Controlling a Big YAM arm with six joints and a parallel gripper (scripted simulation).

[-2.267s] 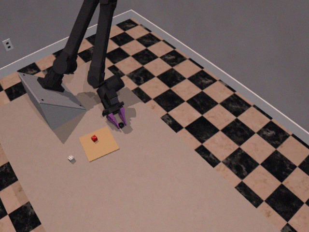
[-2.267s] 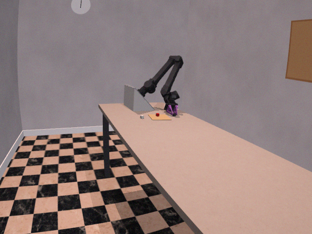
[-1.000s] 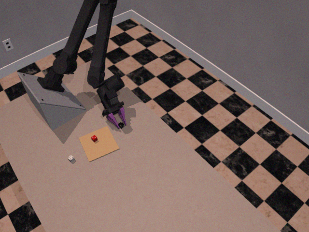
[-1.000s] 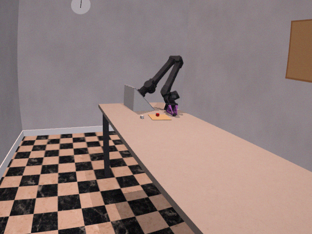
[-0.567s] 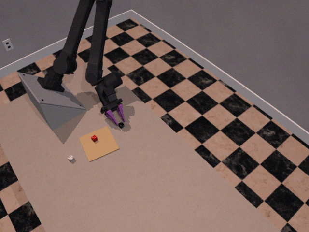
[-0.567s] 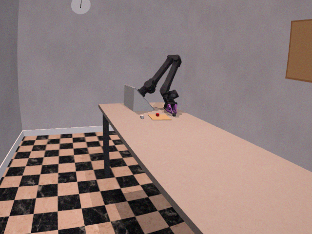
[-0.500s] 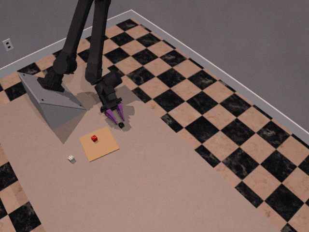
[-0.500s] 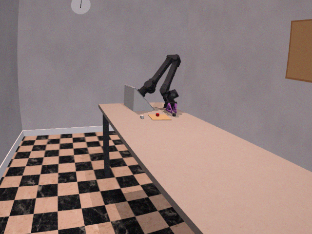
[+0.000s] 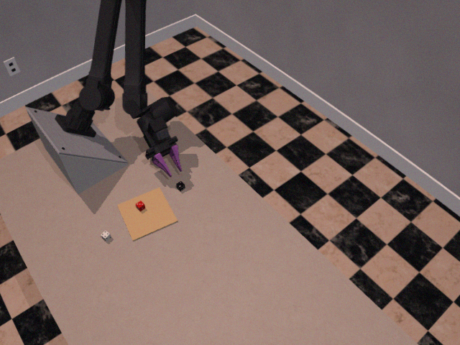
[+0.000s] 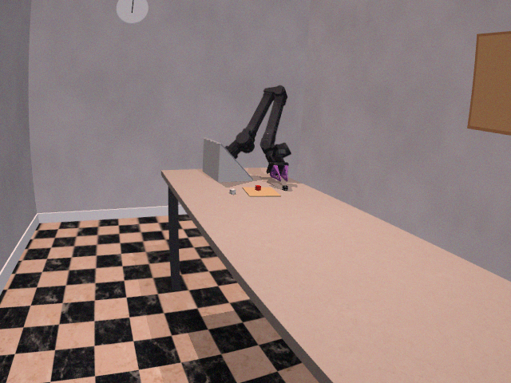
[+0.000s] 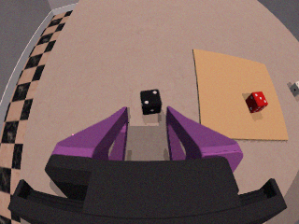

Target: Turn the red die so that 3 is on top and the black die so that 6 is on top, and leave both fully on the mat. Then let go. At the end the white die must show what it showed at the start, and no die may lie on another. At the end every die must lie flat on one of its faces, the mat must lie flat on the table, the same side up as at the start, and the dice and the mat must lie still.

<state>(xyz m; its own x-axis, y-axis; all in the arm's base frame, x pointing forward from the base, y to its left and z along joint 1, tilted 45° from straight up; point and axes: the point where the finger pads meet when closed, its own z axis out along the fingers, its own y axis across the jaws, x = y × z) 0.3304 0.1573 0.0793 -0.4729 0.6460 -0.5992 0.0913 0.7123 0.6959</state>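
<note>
Right now my hand is 30 mm short of the black die, 10 mm to the left of it and 30 mm above it. Round my hand: orange mat: 50 mm ahead, 140 mm to the right, 40 mm below; then white die: 40 mm ahead, 280 mm to the right, 30 mm below; then red die: 20 mm ahead, 140 mm to the right, 30 mm below.
</note>
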